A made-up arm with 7 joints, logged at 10 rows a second.
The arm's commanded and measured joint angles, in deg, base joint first. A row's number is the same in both.
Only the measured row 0 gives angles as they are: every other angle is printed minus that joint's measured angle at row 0.
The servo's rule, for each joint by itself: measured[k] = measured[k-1] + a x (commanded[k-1-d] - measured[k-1]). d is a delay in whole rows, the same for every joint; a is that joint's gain. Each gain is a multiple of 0.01, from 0.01 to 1. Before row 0 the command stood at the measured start. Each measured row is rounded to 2 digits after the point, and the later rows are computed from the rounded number. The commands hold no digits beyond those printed.
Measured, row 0:
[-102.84 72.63 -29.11 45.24 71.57 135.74 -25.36]
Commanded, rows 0 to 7:
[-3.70 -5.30 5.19 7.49 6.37 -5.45 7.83]
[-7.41 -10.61 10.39 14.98 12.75 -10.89 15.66]
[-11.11 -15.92 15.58 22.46 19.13 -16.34 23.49]
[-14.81 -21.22 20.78 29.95 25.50 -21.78 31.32]
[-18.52 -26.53 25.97 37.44 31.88 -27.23 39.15]
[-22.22 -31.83 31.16 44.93 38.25 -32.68 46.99]
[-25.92 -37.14 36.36 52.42 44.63 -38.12 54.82]
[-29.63 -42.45 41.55 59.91 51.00 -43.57 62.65]
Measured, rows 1 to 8:
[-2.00 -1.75 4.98 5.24 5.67 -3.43 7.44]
[-4.92 -4.67 10.17 12.06 11.97 -8.13 15.25]
[-8.26 -8.38 15.36 19.34 18.34 -13.30 23.08]
[-11.80 -12.62 20.56 26.77 24.71 -18.64 30.91]
[-15.43 -17.21 25.75 34.24 31.09 -24.05 38.74]
[-19.10 -22.03 30.94 41.72 37.46 -29.49 46.58]
[-22.78 -27.02 36.14 49.21 43.84 -34.93 54.41]
[-26.48 -32.11 41.33 56.70 50.21 -40.37 62.24]
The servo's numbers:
d 0
a 0.54 0.33 0.96 0.70 0.89 0.63 0.95

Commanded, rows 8 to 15:
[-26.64 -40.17 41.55 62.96 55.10 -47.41 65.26]
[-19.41 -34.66 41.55 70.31 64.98 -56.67 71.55]
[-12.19 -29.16 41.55 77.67 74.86 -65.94 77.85]
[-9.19 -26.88 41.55 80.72 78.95 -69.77 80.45]
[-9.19 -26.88 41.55 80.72 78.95 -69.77 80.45]
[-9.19 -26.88 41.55 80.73 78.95 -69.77 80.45]
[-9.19 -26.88 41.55 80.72 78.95 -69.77 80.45]
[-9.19 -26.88 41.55 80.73 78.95 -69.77 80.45]
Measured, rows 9 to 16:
[-26.57 -34.77 41.54 61.08 54.56 -44.81 65.11]
[-22.70 -34.73 41.55 67.54 63.83 -52.28 71.23]
[-17.02 -32.89 41.55 74.63 73.65 -60.89 77.52]
[-12.79 -30.91 41.55 78.89 78.37 -66.48 80.30]
[-10.85 -29.58 41.55 80.17 78.89 -68.55 80.44]
[-9.95 -28.69 41.55 80.56 78.94 -69.32 80.45]
[-9.54 -28.09 41.55 80.67 78.95 -69.60 80.45]
[-9.35 -27.69 41.55 80.71 78.95 -69.71 80.45]

